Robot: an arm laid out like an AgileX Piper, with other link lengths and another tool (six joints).
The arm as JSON. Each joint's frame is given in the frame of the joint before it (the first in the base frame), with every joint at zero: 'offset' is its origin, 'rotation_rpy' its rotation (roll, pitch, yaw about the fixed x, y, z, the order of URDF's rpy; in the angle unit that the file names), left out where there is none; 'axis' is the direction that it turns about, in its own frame. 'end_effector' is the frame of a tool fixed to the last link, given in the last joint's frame.
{
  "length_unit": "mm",
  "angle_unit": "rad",
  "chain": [
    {
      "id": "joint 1",
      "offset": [
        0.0,
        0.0,
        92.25
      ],
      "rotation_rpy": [
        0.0,
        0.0,
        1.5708
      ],
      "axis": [
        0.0,
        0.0,
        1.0
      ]
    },
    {
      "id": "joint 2",
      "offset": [
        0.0,
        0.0,
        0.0
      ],
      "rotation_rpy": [
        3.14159,
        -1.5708,
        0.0
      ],
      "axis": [
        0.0,
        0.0,
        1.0
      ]
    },
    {
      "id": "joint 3",
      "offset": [
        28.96,
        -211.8,
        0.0
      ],
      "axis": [
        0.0,
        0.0,
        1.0
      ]
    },
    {
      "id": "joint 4",
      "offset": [
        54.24,
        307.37,
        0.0
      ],
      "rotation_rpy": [
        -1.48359,
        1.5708,
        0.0
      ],
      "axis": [
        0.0,
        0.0,
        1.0
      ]
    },
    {
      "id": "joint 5",
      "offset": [
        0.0,
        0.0,
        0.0
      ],
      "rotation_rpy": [
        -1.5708,
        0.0,
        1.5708
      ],
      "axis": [
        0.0,
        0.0,
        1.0
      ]
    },
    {
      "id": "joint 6",
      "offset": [
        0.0,
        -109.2,
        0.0
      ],
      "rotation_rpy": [
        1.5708,
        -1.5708,
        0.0
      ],
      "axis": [
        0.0,
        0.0,
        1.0
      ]
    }
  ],
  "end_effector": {
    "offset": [
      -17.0,
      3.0,
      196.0
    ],
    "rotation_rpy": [
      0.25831,
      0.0,
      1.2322
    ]
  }
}
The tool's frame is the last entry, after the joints.
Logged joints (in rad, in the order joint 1, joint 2, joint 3, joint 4, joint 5, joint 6), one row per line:
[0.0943 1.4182 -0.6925 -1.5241 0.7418 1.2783]
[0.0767 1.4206 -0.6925 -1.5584 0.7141 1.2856]
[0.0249 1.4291 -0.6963 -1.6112 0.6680 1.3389]
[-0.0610 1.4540 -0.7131 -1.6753 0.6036 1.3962]
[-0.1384 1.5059 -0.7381 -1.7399 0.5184 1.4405]
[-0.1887 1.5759 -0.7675 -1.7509 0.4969 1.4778]
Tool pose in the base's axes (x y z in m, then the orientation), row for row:
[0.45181 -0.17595 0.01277 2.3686 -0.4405 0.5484]
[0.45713 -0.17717 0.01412 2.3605 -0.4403 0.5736]
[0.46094 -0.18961 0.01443 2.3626 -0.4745 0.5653]
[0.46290 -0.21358 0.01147 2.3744 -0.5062 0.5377]
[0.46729 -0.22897 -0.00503 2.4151 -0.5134 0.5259]
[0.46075 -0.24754 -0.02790 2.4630 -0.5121 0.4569]
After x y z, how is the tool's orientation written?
As angles about the fixed x, y, z axes (roll, pitch, yaw), in radians.
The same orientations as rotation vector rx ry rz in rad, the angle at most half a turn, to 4 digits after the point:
[2.3697 0.4394 0.7818]
[2.3609 0.4661 0.7934]
[2.3655 0.4396 0.8301]
[2.3783 0.3956 0.8550]
[2.4157 0.3985 0.8582]
[2.4591 0.3373 0.8278]

